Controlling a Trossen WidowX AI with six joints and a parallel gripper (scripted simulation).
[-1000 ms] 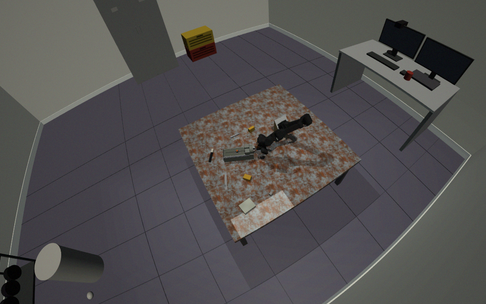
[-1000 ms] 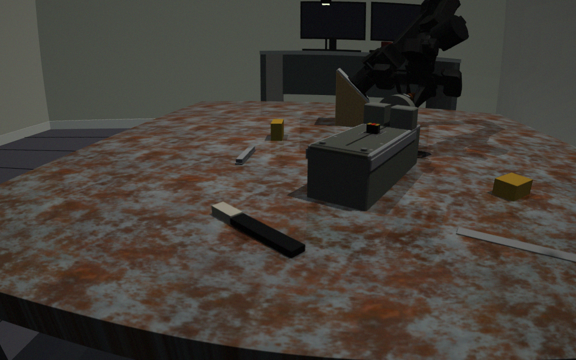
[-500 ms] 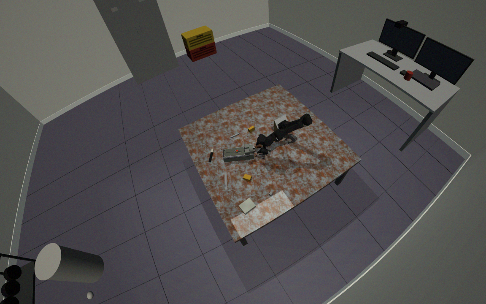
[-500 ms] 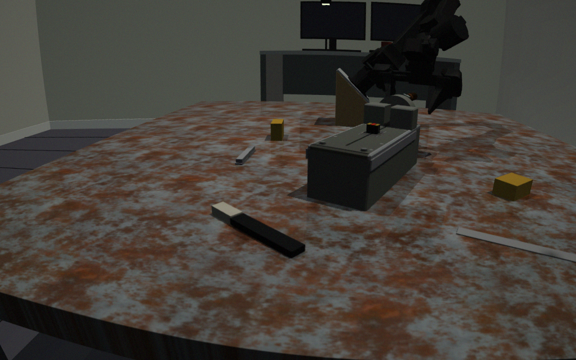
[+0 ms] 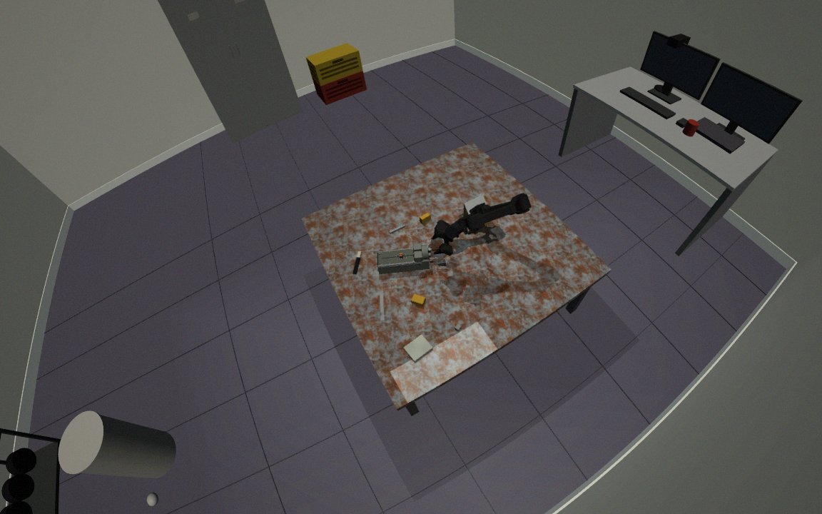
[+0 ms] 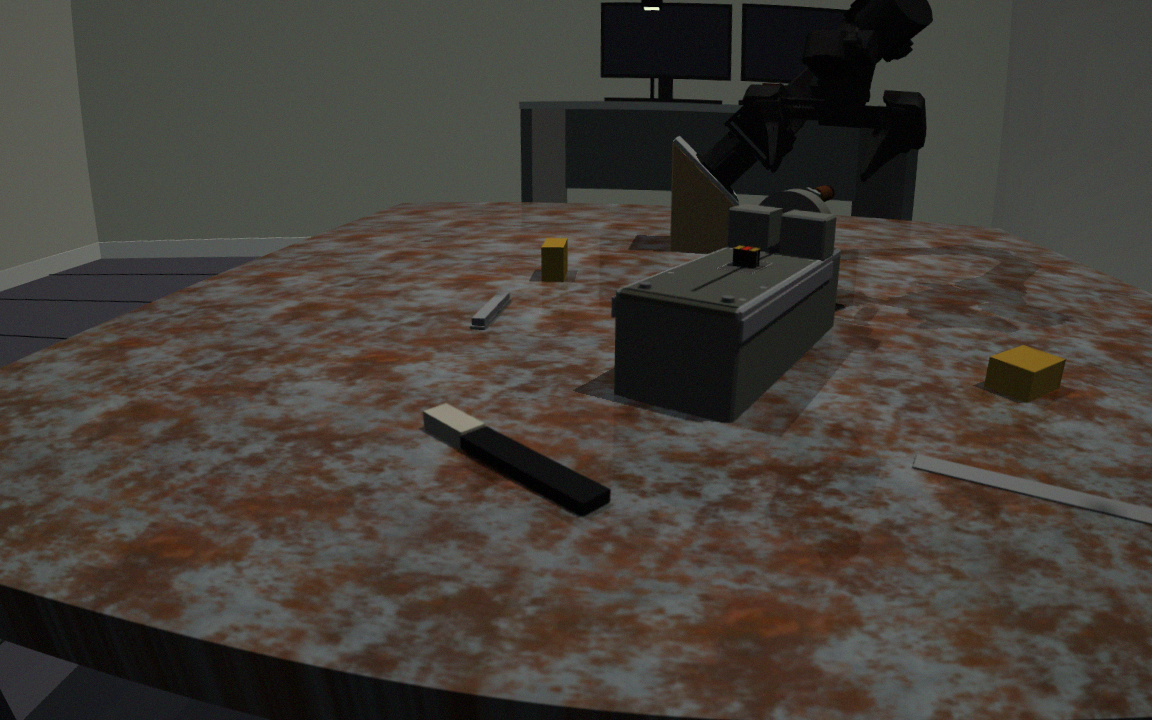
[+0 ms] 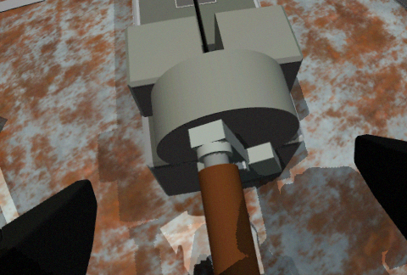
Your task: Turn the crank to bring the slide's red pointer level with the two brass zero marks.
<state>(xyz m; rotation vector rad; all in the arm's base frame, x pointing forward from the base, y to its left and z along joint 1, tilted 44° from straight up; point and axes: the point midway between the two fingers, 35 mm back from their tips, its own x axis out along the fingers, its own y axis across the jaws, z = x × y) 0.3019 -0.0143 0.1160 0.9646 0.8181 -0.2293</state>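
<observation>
My gripper tip is now 20 mm above the brown crank handle, 10 mm to the right of it and 10 mm past it. The rest, counted from my gripper tip: red pointer: 140 mm ahead, 90 mm to the right, 60 mm below; small grey bar: 310 mm to the right, 140 mm below, 30 mm ahead; grey strip: 360 mm ahead, 140 mm below, 50 mm to the left.
</observation>
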